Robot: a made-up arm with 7 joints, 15 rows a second.
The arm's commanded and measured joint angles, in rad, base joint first. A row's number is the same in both.
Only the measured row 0 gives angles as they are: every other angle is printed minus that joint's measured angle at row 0.
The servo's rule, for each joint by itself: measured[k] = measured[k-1] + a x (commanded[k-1-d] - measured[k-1]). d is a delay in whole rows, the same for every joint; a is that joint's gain. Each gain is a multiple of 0.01, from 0.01 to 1. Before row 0 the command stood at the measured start. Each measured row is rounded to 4 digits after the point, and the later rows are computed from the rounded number. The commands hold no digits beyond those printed.
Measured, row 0:
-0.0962 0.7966 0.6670 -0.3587 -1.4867 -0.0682 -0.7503
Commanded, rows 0 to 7:
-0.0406 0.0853 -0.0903 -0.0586 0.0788 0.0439 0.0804
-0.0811 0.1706 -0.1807 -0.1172 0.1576 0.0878 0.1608
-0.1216 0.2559 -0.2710 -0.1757 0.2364 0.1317 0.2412
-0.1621 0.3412 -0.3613 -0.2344 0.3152 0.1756 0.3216
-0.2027 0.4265 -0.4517 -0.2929 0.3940 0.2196 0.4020
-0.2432 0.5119 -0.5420 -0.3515 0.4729 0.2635 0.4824
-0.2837 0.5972 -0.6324 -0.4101 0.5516 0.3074 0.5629
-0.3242 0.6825 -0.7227 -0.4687 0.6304 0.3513 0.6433
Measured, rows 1 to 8:
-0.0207 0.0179 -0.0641 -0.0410 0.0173 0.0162 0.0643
-0.0515 0.0500 -0.1469 -0.0943 0.0482 0.0427 0.1415
-0.0873 0.0932 -0.2350 -0.1513 0.0896 0.0756 0.2213
-0.1254 0.1453 -0.3247 -0.2095 0.1392 0.1126 0.3015
-0.1648 0.2044 -0.4149 -0.2679 0.1953 0.1522 0.3819
-0.2048 0.2690 -0.5051 -0.3264 0.2564 0.1934 0.4623
-0.2450 0.3379 -0.5955 -0.3850 0.3213 0.2356 0.5428
-0.2854 0.4103 -0.6858 -0.4436 0.3893 0.2784 0.6232
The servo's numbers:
d 0
a 0.51 0.21 0.71 0.70 0.22 0.37 0.80

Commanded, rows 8 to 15:
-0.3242 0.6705 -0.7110 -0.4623 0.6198 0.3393 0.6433
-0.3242 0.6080 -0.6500 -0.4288 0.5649 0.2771 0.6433
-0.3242 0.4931 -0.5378 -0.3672 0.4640 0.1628 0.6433
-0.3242 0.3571 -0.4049 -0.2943 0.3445 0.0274 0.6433
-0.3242 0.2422 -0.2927 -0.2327 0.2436 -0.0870 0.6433
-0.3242 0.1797 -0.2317 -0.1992 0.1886 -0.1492 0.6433
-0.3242 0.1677 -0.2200 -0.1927 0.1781 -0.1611 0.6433
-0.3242 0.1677 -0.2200 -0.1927 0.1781 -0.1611 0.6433
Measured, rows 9 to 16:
-0.3052 0.4649 -0.7037 -0.4567 0.4400 0.3009 0.6393
-0.3149 0.4950 -0.6656 -0.4372 0.4675 0.2921 0.6425
-0.3196 0.4946 -0.5749 -0.3882 0.4667 0.2443 0.6431
-0.3219 0.4657 -0.4542 -0.3225 0.4398 0.1640 0.6433
-0.3231 0.4188 -0.3395 -0.2596 0.3966 0.0711 0.6433
-0.3237 0.3686 -0.2630 -0.2173 0.3508 -0.0104 0.6433
-0.3240 0.3264 -0.2325 -0.2001 0.3128 -0.0662 0.6433
-0.3241 0.2931 -0.2236 -0.1949 0.2832 -0.1013 0.6433

